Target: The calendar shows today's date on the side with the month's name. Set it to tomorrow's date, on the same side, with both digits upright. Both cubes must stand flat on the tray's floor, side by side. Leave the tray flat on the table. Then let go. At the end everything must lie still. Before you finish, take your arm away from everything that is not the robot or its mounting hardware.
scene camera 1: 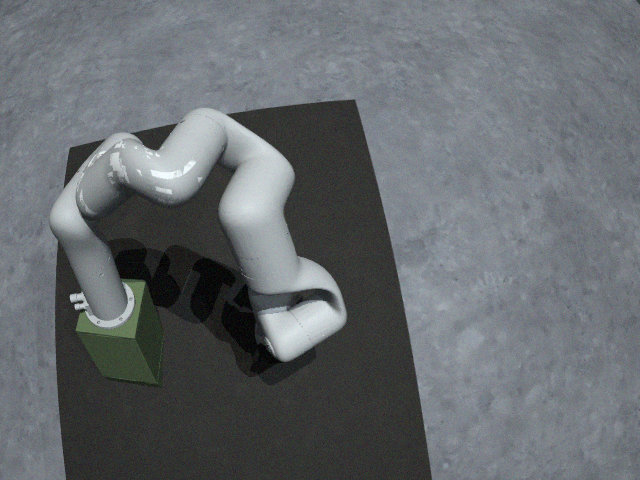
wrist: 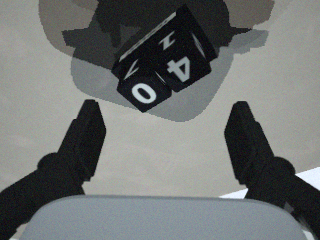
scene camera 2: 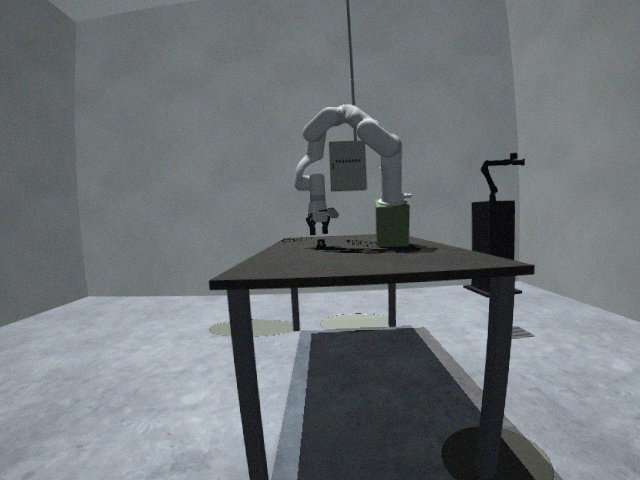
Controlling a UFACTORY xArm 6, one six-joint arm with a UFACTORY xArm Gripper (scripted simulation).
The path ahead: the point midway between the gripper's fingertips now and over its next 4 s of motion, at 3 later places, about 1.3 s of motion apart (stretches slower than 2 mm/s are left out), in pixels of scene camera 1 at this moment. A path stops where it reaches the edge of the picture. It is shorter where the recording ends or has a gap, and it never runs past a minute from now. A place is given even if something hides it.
My gripper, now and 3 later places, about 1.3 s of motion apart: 279, 339; 295, 309; 297, 327; 298, 346
